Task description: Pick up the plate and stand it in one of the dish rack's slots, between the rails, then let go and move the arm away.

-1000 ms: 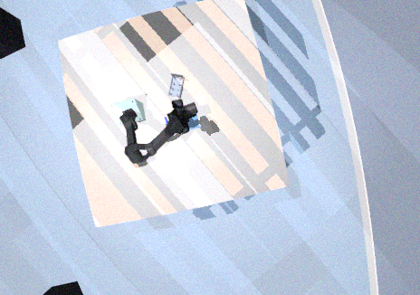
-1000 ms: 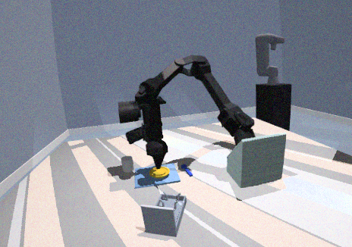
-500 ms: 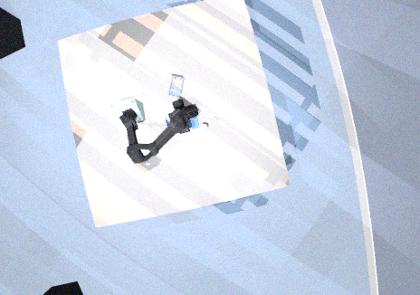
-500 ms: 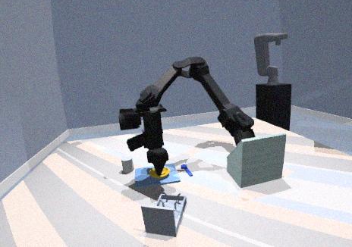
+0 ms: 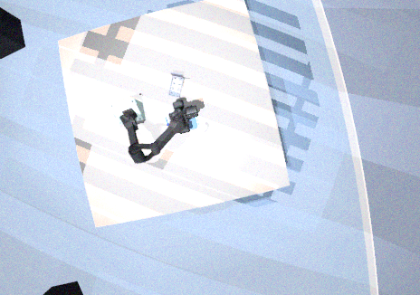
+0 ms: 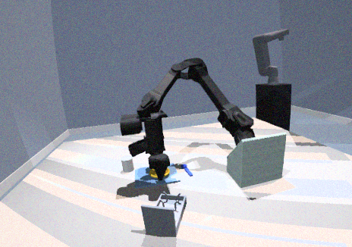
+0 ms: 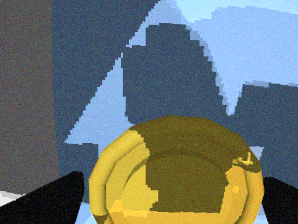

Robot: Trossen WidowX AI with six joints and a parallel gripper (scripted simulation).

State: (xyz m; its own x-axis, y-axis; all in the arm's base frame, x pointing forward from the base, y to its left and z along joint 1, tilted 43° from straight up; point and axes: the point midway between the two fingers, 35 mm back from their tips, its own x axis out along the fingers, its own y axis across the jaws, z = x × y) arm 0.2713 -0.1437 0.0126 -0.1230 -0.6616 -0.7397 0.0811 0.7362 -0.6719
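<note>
The blue mat is 10 mm to the right of my gripper tip, 10 mm below it and 10 mm ahead of it. The rest, counted from my gripper tip: grey dish rack (200 mm to the left, 20 mm ahead, 10 mm above); blue spoon (100 mm behind, 10 mm to the right, 10 mm below); yellow plate (10 mm above).
</note>
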